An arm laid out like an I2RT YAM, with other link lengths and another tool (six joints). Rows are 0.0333 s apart.
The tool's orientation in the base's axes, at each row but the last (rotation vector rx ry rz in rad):
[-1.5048, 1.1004, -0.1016]
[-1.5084, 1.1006, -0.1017]
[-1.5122, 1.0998, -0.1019]
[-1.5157, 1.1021, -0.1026]
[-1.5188, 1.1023, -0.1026]
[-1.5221, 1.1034, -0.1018]
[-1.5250, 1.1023, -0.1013]
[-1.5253, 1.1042, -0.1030]
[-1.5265, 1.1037, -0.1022]
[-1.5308, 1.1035, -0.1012]
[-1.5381, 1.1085, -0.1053]
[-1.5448, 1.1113, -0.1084]
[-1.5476, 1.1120, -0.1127]
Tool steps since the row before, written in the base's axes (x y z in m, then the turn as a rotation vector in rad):
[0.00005, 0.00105, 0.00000, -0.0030, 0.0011, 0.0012]
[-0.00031, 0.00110, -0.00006, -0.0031, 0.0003, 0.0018]
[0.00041, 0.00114, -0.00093, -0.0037, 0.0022, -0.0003]
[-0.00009, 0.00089, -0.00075, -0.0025, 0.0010, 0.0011]
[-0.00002, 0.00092, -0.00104, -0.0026, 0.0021, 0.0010]
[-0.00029, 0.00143, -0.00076, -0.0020, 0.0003, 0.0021]
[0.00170, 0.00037, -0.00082, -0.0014, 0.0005, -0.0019]
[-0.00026, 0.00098, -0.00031, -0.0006, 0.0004, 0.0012]
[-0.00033, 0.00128, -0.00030, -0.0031, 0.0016, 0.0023]
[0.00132, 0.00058, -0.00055, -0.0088, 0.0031, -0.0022]
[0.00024, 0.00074, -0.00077, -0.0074, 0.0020, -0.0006]
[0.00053, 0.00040, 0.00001, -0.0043, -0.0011, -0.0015]
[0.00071, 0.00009, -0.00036, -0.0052, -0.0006, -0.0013]
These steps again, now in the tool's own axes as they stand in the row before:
[-0.00067, 0.00014, 0.00080, -0.0030, 0.0009, -0.0014]
[-0.00087, 0.00039, 0.00063, -0.0028, 0.0003, -0.0022]
[-0.00007, 0.00070, 0.00136, -0.0033, 0.0027, -0.0006]
[-0.00027, 0.00079, 0.00082, -0.0026, 0.0007, -0.0011]
[-0.00011, 0.00099, 0.00097, -0.0033, 0.0010, -0.0004]
[-0.00074, 0.00098, 0.00109, -0.0023, -0.0005, -0.0016]
[0.00109, -0.00025, 0.00156, -0.0002, 0.0024, 0.0001]
[-0.00065, 0.00054, 0.00065, -0.0012, -0.0006, -0.0004]
[-0.00089, 0.00061, 0.00082, -0.0039, 0.0001, -0.0014]
[0.00061, -0.00023, 0.00140, -0.0058, 0.0072, -0.0024]
[0.00001, 0.00058, 0.00093, -0.0051, 0.0050, -0.0029]
[0.00001, -0.00026, 0.00061, -0.0009, 0.0035, -0.0029]
[0.00050, -0.00010, 0.00062, -0.0018, 0.0040, -0.0032]

